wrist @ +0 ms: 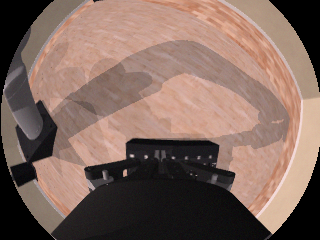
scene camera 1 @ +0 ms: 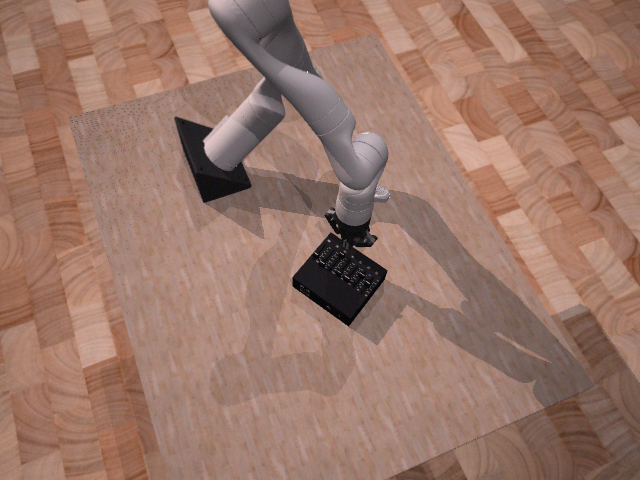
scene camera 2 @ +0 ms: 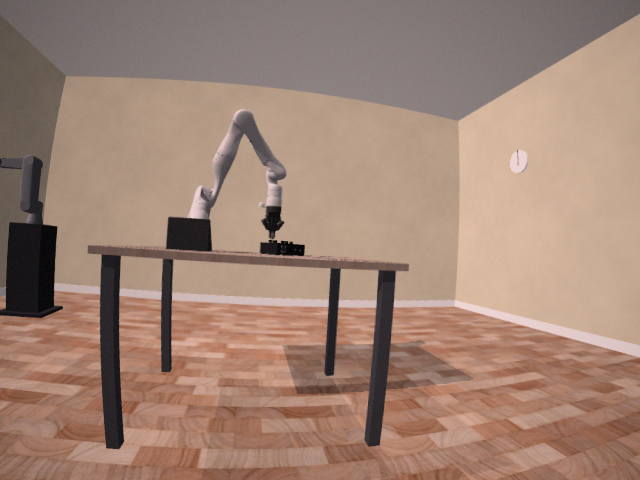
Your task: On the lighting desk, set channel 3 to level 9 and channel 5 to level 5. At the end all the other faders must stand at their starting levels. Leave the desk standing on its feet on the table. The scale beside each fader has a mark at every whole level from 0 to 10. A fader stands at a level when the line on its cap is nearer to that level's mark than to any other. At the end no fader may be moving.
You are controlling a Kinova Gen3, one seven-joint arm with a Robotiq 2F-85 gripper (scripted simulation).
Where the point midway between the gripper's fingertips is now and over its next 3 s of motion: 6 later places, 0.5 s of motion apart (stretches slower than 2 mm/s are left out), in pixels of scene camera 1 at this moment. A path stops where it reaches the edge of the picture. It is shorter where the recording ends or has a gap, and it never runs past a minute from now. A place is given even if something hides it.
My gripper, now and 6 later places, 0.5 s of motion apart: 347,245; 347,246; 347,247; 346,248; 345,249; 343,251; 341,254
